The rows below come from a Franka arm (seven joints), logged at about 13 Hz.
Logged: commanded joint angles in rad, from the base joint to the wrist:
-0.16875, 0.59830, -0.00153, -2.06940, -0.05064, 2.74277, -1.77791
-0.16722, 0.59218, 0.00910, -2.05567, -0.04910, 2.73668, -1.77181
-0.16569, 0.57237, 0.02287, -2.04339, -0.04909, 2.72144, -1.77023
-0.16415, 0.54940, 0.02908, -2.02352, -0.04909, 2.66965, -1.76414
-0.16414, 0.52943, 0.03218, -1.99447, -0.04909, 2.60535, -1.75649
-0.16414, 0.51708, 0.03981, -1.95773, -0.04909, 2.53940, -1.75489
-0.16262, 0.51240, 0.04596, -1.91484, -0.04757, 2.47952, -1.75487
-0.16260, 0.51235, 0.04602, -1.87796, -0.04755, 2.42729, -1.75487
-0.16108, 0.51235, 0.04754, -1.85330, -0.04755, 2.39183, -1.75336
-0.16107, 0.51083, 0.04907, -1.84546, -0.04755, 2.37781, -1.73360
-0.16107, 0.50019, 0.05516, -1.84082, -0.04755, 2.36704, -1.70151
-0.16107, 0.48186, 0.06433, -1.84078, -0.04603, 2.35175, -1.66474
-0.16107, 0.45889, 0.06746, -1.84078, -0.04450, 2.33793, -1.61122
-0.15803, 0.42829, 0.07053, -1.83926, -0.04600, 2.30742, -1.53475
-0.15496, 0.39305, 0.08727, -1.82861, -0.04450, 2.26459, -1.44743
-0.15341, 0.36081, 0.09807, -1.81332, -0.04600, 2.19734, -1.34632
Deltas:
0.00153, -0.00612, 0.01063, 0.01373, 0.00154, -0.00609, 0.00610
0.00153, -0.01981, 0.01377, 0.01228, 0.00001, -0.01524, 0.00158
0.00154, -0.02297, 0.00621, 0.01987, 0.00000, -0.05179, 0.00609
0.00001, -0.01997, 0.00310, 0.02905, 0.00000, -0.06430, 0.00765
0.00000, -0.01235, 0.00763, 0.03674, 0.00000, -0.06595, 0.00160
0.00152, -0.00468, 0.00615, 0.04289, 0.00152, -0.05988, 0.00002
0.00002, -0.00005, 0.00006, 0.03688, 0.00002, -0.05223, 0.00000
0.00152, 0.00000, 0.00152, 0.02466, 0.00000, -0.03546, 0.00151
0.00001, -0.00152, 0.00153, 0.00784, 0.00000, -0.01402, 0.01976
0.00000, -0.01064, 0.00609, 0.00464, 0.00000, -0.01077, 0.03209
0.00000, -0.01833, 0.00917, 0.00004, 0.00152, -0.01529, 0.03677
0.00000, -0.02297, 0.00313, 0.00000, 0.00153, -0.01382, 0.05352
0.00304, -0.03060, 0.00307, 0.00152, -0.00150, -0.03051, 0.07647
0.00307, -0.03524, 0.01674, 0.01065, 0.00150, -0.04283, 0.08732
0.00155, -0.03224, 0.01080, 0.01529, -0.00150, -0.06725, 0.10111

